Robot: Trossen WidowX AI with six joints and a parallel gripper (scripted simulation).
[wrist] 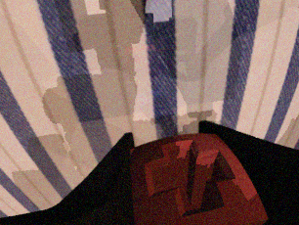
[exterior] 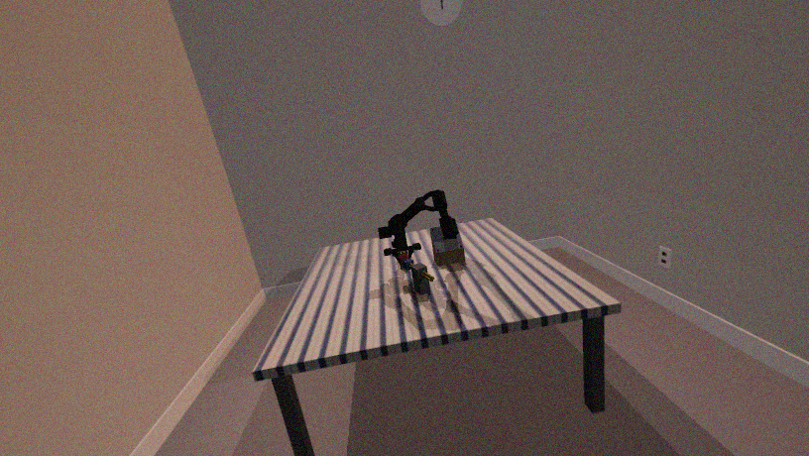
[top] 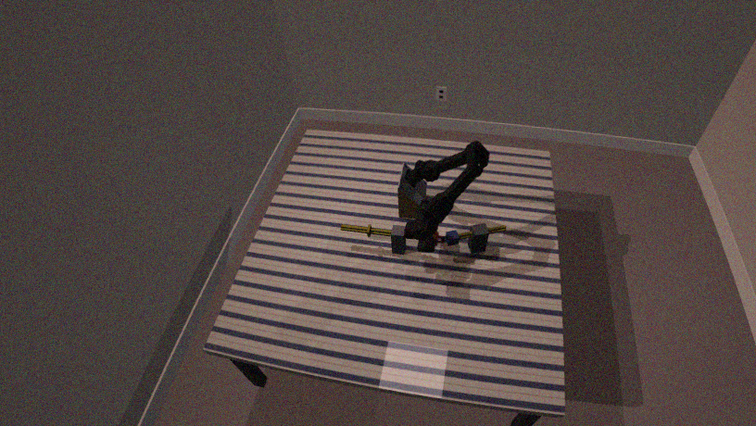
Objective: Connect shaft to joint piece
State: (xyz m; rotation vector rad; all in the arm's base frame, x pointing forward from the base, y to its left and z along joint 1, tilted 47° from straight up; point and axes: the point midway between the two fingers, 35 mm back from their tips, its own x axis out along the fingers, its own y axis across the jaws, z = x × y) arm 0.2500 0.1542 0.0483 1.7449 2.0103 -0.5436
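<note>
My gripper tip is now 40 mm below the red square joint piece and 10 mm to the right of it.
</note>
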